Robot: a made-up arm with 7 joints.
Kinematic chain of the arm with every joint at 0, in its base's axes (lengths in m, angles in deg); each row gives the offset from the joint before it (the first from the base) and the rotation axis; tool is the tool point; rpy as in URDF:
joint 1: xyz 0 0 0.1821 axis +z
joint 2: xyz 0 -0.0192 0.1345 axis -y
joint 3: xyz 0 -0.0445 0.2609 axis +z
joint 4: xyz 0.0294 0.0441 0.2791 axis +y
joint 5: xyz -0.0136 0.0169 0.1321 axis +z
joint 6: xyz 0 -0.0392 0.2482 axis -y
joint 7: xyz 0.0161 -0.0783 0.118 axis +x
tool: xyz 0 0 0 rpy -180 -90 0
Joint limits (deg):
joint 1: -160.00..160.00
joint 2: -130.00..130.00
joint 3: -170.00..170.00
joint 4: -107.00..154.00
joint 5: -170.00..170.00
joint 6: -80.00..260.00
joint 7: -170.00..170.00
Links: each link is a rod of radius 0.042 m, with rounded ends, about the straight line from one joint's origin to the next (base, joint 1, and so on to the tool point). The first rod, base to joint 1, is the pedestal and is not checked.
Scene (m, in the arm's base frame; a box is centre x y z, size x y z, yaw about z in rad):
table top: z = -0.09
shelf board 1: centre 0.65 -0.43 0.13 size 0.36 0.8 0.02 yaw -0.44
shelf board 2: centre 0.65 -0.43 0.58 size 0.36 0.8 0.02 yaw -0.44
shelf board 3: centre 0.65 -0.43 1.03 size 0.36 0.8 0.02 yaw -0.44
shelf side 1: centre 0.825 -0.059 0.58 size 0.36 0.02 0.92 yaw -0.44
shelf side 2: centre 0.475 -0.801 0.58 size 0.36 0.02 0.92 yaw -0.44
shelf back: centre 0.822 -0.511 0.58 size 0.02 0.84 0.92 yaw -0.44
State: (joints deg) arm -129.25 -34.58 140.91 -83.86 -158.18 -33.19 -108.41
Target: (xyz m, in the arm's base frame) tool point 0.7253 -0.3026 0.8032
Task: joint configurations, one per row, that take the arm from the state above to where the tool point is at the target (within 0.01 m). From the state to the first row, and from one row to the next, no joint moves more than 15 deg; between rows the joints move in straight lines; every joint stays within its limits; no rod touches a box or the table.
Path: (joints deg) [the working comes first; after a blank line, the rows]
Joints at the target: -4.57 -33.33 170.00 -39.84 -144.20 -28.14 -108.41
Straight joint move there: touches shelf side 2.

1: -115.58 -30.70 143.82 -83.42 -155.60 -34.76 -108.41
2: -101.91 -26.82 146.73 -82.98 -153.02 -36.33 -108.41
3: -88.24 -22.93 149.64 -82.55 -150.44 -37.90 -108.41
4: -74.58 -19.05 152.55 -82.11 -147.86 -39.47 -108.41
5: -60.91 -15.17 155.46 -81.67 -145.28 -41.05 -108.41
6: -47.24 -11.29 158.36 -81.23 -142.70 -42.62 -108.41
7: -33.57 -7.41 161.27 -80.80 -140.12 -44.19 -108.41
8: -19.90 -3.52 164.18 -80.36 -137.54 -45.76 -108.41
9: -6.23 0.36 167.09 -79.92 -134.97 -47.33 -108.41
10: 7.44 4.24 170.00 -79.48 -132.39 -48.90 -108.41
11: 3.43 -8.28 170.00 -66.27 -136.33 -41.98 -108.41
12: -0.57 -20.81 170.00 -53.05 -140.26 -35.06 -108.41
13: -4.57 -33.33 170.00 -39.84 -144.20 -28.14 -108.41

